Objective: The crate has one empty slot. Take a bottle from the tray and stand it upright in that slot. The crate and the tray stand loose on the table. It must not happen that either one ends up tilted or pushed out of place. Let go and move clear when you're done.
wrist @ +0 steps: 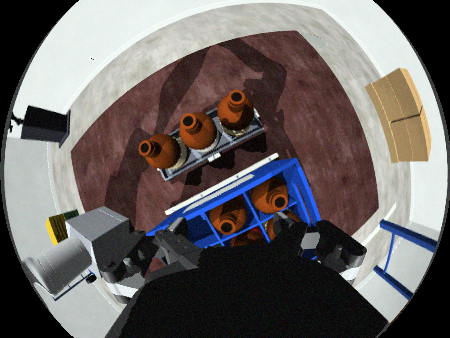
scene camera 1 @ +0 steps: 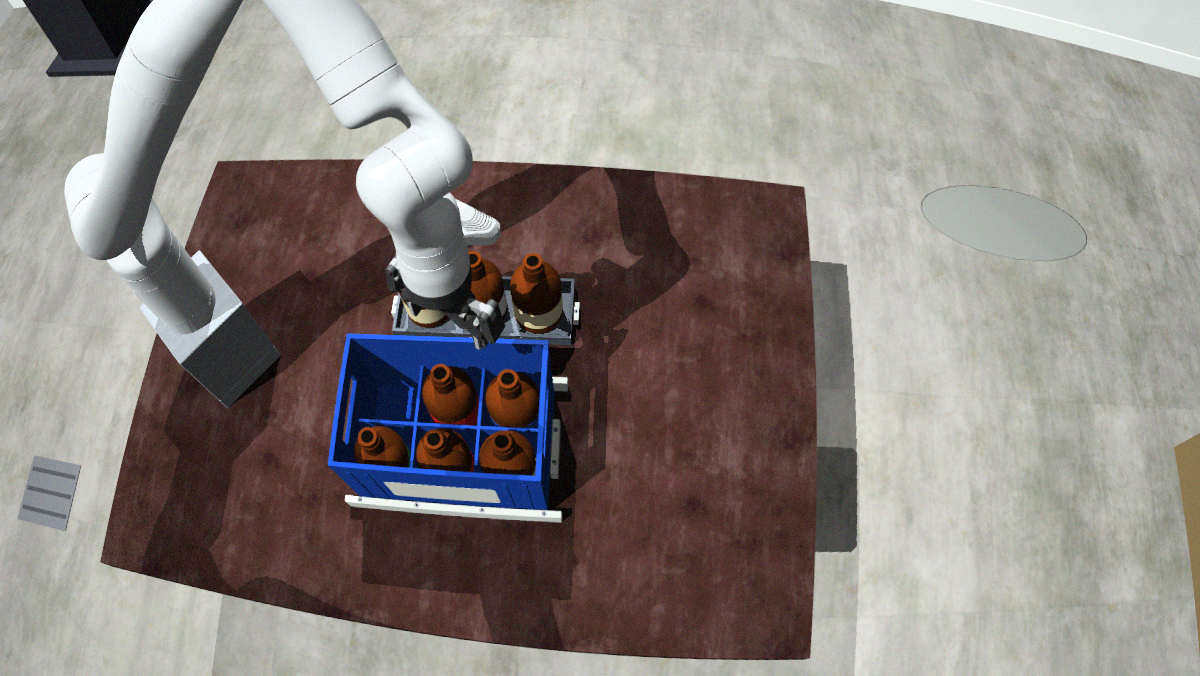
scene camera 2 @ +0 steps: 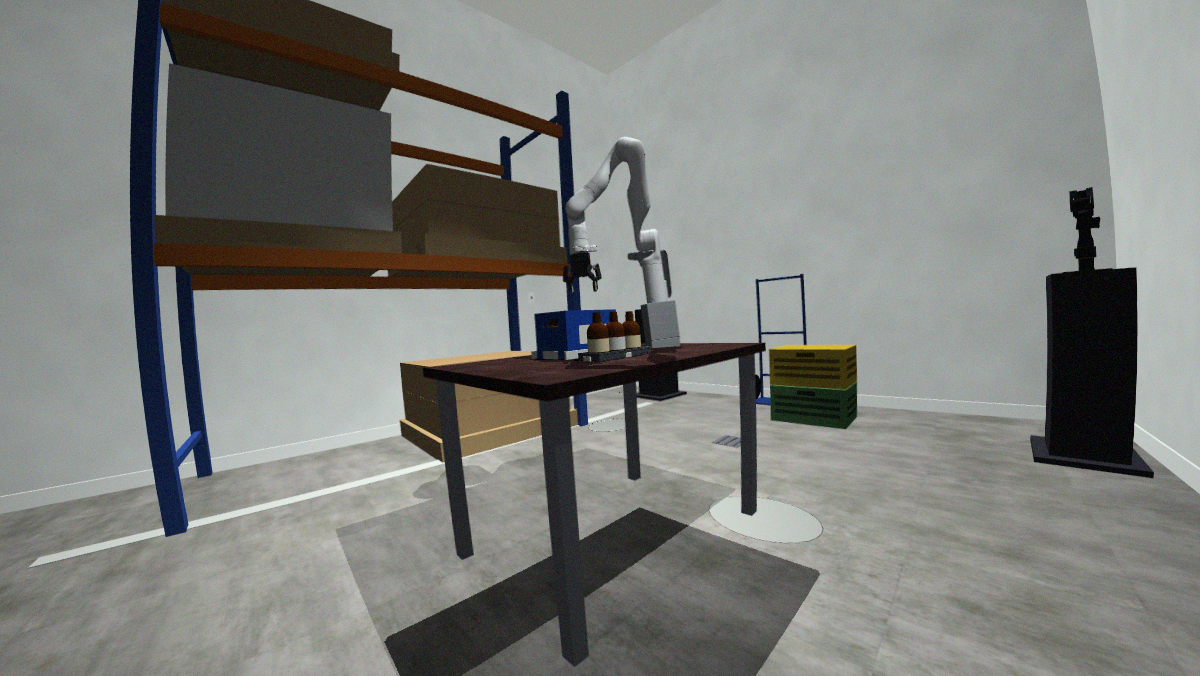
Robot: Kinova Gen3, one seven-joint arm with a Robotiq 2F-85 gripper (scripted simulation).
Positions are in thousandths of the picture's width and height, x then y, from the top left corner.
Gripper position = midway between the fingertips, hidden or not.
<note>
I see my gripper (scene camera 1: 375,482), a crate (scene camera 1: 321,560) and a grey tray (scene camera 1: 469,495).
The crate is seen too in the wrist view (wrist: 450,691) and in scene camera 2 (scene camera 2: 476,495). The grey tray shows as well in the wrist view (wrist: 503,416). My gripper is seen too in the wrist view (wrist: 512,667) and in scene camera 2 (scene camera 2: 487,433).
</note>
